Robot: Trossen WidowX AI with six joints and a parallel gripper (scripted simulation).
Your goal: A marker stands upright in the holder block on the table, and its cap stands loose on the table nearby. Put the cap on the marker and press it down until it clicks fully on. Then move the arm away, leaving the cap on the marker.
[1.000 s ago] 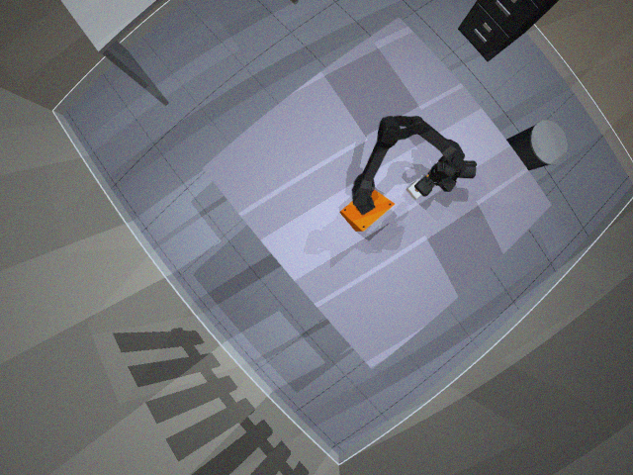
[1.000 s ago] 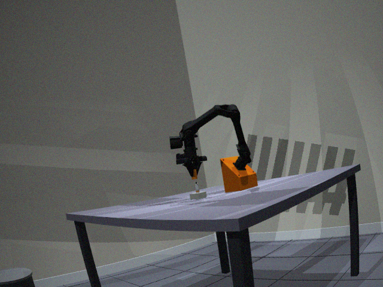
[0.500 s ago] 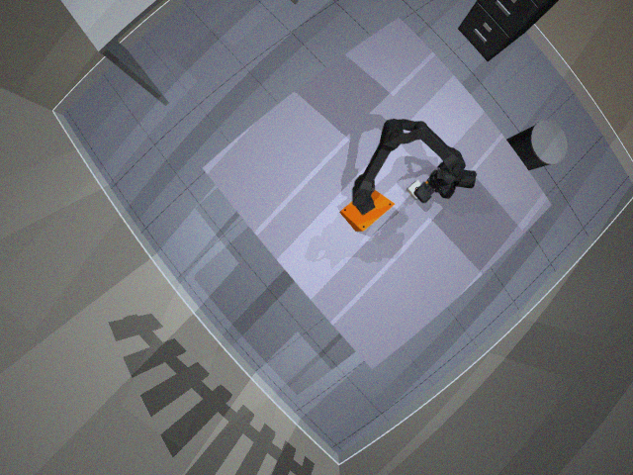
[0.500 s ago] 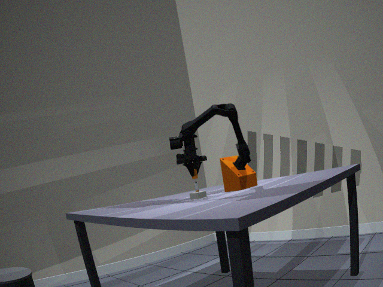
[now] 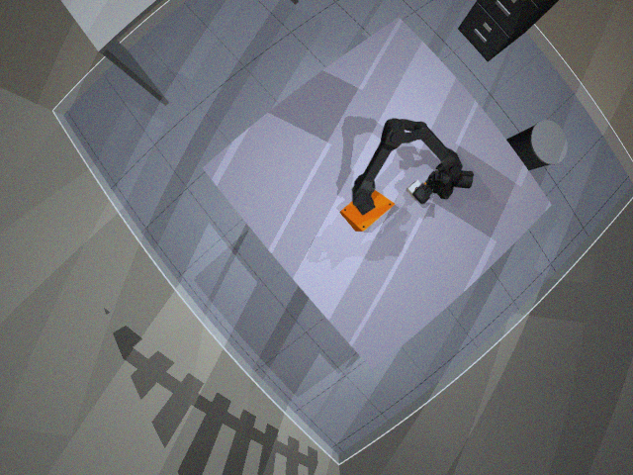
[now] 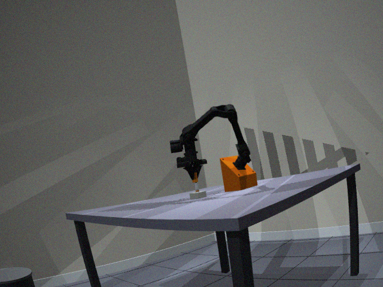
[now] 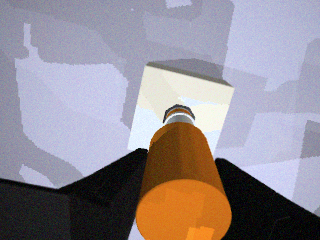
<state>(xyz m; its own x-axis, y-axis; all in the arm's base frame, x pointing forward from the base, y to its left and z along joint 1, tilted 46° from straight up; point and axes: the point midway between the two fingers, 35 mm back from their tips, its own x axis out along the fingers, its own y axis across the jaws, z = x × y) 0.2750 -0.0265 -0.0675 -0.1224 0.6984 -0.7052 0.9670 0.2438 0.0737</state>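
My gripper tip is now 10 mm below the orange cap.
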